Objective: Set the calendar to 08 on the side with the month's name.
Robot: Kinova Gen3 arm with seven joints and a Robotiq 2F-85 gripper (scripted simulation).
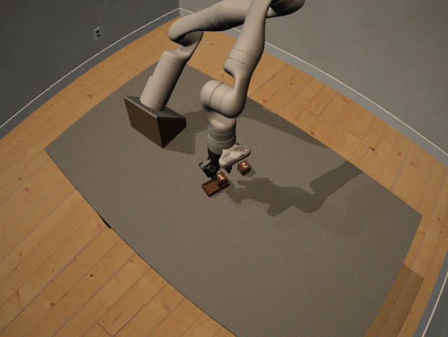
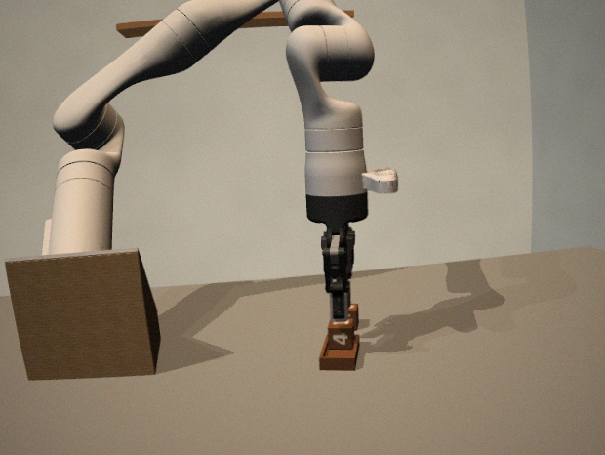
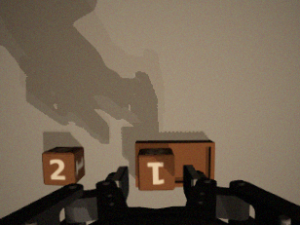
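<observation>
The brown tray is 6 cm below my hand and 2 cm to the right of it. Also, from my hand: brown cube (9 cm to the left, 5 cm below, 2 cm ahead).
</observation>
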